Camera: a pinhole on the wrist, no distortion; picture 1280 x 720 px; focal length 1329.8 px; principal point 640.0 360.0 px. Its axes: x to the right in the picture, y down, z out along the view. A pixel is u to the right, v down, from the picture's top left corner.
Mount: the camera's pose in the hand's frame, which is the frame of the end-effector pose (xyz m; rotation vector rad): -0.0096 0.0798 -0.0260 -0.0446 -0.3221 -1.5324
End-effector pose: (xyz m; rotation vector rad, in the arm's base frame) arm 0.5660 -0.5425 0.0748 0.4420 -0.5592 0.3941
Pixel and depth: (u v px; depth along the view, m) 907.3 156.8 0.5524
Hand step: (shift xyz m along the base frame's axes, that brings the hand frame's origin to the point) -0.4068 -0.2226 0.3072
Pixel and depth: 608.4 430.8 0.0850
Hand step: -0.0865 0.0521 0.0599
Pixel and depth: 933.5 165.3 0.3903
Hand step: -0.2930 -0.1413 0.2174
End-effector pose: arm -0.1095 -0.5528 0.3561 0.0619 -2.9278 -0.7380
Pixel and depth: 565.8 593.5 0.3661
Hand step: -0.0326 0.3201 -0.2017
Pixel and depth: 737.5 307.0 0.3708
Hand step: 0.0454 0.2835 -0.2351
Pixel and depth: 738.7 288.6 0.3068
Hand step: 0.0439 0.2442 -0.1843
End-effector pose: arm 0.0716 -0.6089 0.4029 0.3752 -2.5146 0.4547
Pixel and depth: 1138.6 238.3 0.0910
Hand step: -0.0281 0.0396 -0.0886
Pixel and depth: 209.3 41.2 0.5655
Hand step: -0.1480 0.2085 -0.5843
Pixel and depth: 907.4 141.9 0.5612
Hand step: -0.1167 -0.0868 -0.5474
